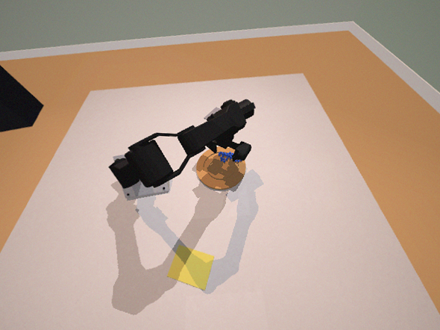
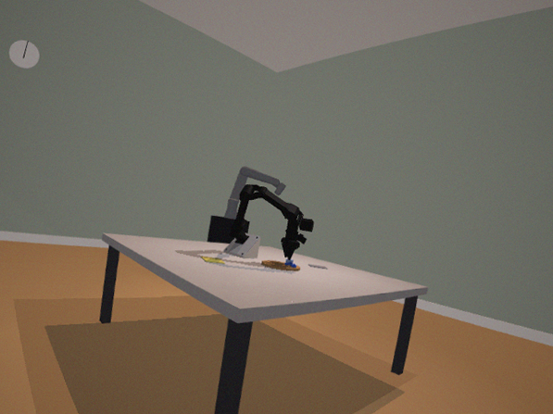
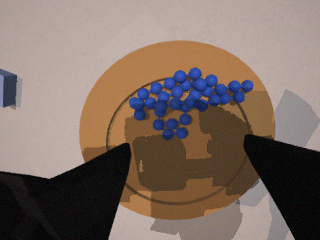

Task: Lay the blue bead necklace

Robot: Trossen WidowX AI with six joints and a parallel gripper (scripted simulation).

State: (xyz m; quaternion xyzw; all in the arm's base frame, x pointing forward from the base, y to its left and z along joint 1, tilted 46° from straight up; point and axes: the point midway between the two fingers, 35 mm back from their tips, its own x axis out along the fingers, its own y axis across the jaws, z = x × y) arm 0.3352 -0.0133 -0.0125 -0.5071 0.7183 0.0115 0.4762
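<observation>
Right now my gripper tip is 20 mm past the round bead board, 20 mm to the left of it and 40 mm above it. Also, from my gripper tip: yellow square patch 180 mm behind, 340 mm to the right, 40 mm below; flat grey tile 20 mm ahead, 290 mm to the left, 40 mm below; light blue cube 110 mm behind, 180 mm to the left, 40 mm below.
</observation>
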